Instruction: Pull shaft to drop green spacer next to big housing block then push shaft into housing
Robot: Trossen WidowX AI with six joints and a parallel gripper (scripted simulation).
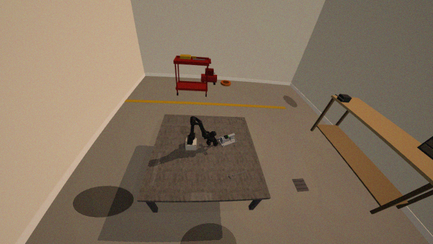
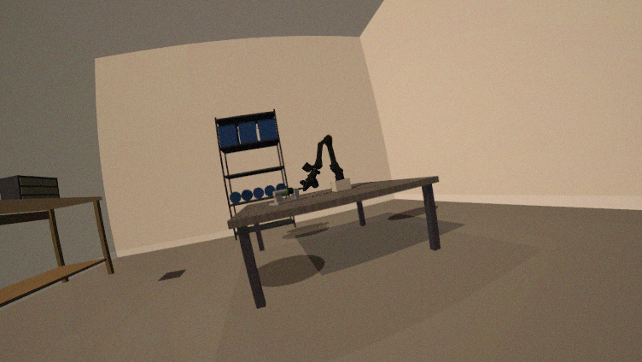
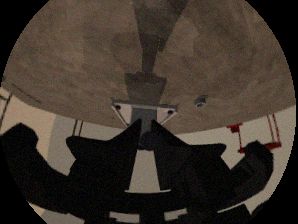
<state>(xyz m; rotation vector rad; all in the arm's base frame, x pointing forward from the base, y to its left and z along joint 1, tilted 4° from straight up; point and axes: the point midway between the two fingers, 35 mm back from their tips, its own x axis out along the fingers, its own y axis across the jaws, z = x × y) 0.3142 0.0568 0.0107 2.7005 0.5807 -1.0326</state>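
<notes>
My gripper tip is now 60 mm short of the shaft, 30 mm to the right of it and 20 mm below it. From my gripper tip the other things lie so: small grey object (30 mm behind, 100 mm to the left, 50 mm below); green spacer (140 mm ahead, 70 mm to the left, 20 mm above).
</notes>
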